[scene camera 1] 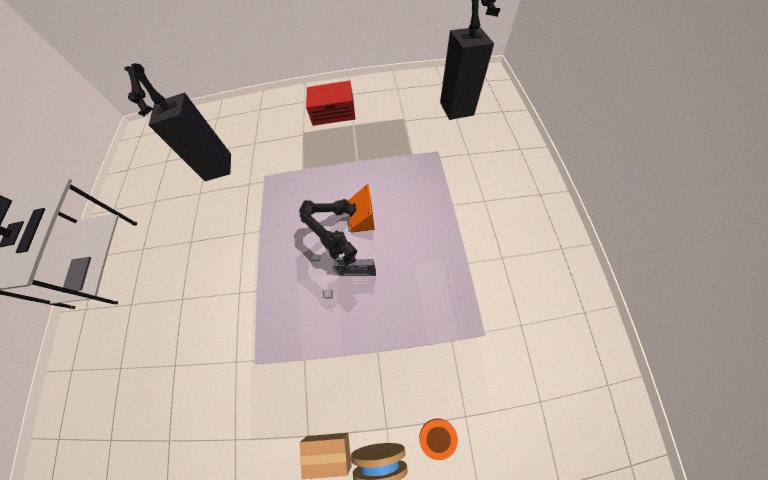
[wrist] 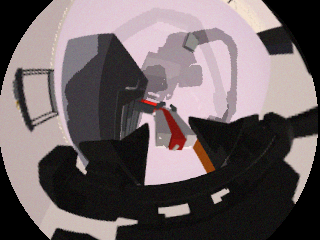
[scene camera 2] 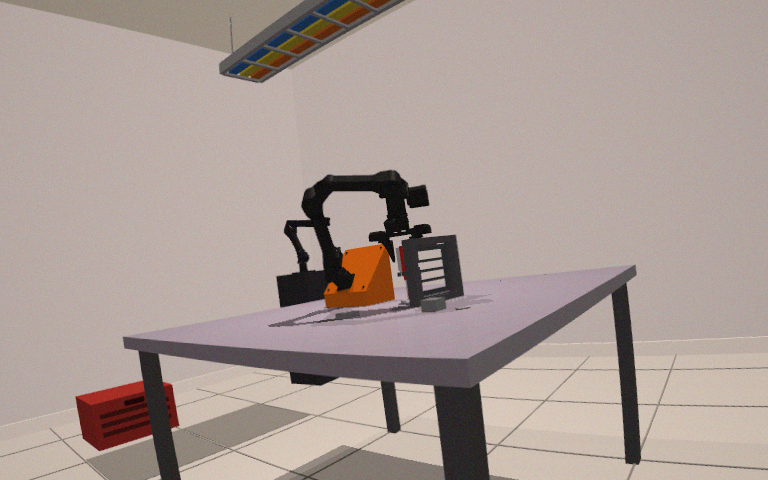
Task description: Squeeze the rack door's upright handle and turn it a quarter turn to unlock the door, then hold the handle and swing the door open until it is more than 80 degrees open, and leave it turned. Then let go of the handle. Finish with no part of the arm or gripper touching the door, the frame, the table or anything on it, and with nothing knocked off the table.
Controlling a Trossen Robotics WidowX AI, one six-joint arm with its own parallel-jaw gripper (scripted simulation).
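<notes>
A rack appears in the pictures, and so does the gripper, which is visible in the wrist view too.
</notes>
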